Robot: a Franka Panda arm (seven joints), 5 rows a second.
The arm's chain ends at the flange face. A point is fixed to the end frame.
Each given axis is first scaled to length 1.
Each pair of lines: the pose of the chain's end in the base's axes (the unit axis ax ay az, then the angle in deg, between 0 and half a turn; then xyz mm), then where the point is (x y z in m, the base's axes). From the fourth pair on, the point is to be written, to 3 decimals.
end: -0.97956, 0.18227, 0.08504, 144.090, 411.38, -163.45, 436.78
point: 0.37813 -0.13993 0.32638
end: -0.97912, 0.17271, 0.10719, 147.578, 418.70, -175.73, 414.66
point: 0.37976 -0.15905 0.30488
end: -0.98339, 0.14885, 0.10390, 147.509, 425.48, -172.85, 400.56
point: 0.38804 -0.15751 0.29006
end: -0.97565, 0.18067, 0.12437, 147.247, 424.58, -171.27, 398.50
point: 0.382 -0.153 0.290
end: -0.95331, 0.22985, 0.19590, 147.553, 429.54, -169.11, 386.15
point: 0.371 -0.146 0.287
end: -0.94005, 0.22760, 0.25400, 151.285, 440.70, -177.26, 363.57
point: 0.370 -0.160 0.271
